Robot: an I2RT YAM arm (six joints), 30 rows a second.
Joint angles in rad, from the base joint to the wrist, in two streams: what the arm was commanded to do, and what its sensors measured. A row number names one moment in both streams.
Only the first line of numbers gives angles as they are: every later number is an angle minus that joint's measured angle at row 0.
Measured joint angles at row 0:
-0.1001, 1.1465, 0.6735, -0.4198, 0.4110, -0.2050
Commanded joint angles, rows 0 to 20:
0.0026, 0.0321, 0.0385, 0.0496, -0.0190, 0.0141
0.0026, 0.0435, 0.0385, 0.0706, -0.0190, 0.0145
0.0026, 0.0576, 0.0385, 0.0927, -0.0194, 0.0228
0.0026, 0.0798, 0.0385, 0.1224, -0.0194, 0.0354
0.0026, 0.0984, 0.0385, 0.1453, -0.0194, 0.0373
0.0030, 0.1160, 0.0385, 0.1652, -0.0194, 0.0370
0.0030, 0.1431, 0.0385, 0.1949, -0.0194, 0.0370
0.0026, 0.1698, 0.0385, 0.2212, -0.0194, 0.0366
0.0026, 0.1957, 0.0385, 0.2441, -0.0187, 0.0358
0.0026, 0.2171, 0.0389, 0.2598, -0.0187, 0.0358
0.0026, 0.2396, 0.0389, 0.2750, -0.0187, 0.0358
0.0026, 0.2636, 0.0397, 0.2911, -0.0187, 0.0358
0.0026, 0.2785, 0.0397, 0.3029, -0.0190, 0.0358
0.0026, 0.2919, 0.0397, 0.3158, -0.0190, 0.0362
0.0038, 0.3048, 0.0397, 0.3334, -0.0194, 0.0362
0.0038, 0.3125, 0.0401, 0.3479, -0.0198, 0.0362
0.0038, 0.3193, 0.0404, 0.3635, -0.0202, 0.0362
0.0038, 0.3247, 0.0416, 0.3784, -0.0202, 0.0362
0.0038, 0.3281, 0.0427, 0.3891, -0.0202, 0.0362
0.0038, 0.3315, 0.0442, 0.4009, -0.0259, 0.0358
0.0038, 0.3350, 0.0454, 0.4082, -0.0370, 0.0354
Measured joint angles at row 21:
0.0000, 0.3235, 0.0137, 0.3902, -0.0072, 0.0225
